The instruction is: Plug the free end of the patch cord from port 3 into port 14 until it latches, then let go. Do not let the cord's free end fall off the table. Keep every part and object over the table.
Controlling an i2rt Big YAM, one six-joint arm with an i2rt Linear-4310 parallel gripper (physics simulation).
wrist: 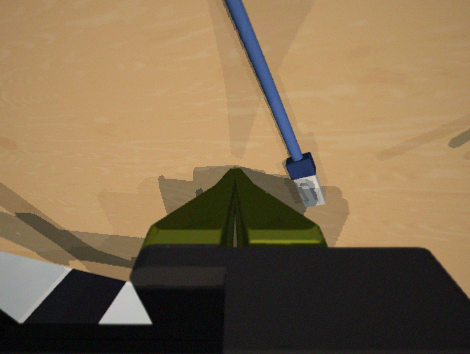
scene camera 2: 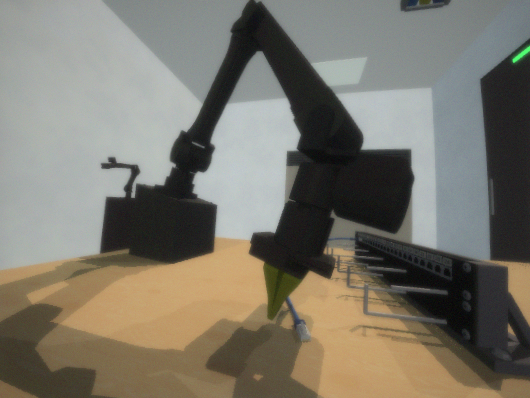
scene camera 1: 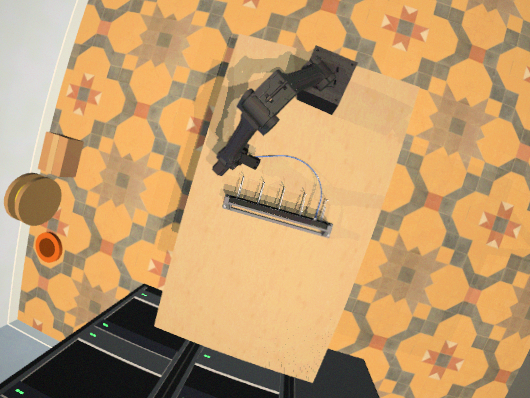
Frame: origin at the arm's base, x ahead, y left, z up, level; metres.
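Seen in the pictures: gripper, between the fingertips: [wrist: 235, 177] [scene camera 2: 271, 317]; arm's base, origin of its link: [scene camera 2: 176, 194].
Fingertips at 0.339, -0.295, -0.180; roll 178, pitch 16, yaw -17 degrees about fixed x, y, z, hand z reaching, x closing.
Note:
Offsets run from my fingertips to a thing's middle, as dx, dy, dz. Level surfaces: height alone.
The blue patch cord [scene camera 1: 296, 159] [wrist: 265, 80] arcs from the right part of the patch panel {+0.231, +0.220, +0.042} [scene camera 1: 280, 212] [scene camera 2: 415, 277] toward the gripper. Its free end, a clear plug {+0.041, -0.016, +0.001} [scene camera 2: 303, 332] [wrist: 309, 191] with a dark blue boot, lies on the table. My gripper [scene camera 2: 271, 317] [wrist: 235, 177] has its green fingers shut and empty. The fingertips are beside the plug, which lies to their right in the wrist view. In scene camera 1 the arm hides the fingers and the plug. I cannot read port numbers, so port 14 cannot be picked out.
Several wire cable guides [scene camera 1: 260, 191] [scene camera 2: 366, 300] stick out from the panel on the arm's side. The arm's black base block [scene camera 1: 320, 102] [scene camera 2: 172, 230] stands on the table {dz -0.008} [scene camera 1: 240, 280]. The table's left edge passes close to the wrist in scene camera 1. Black rack cabinets [scene camera 1: 125, 350] stand beyond the near end.

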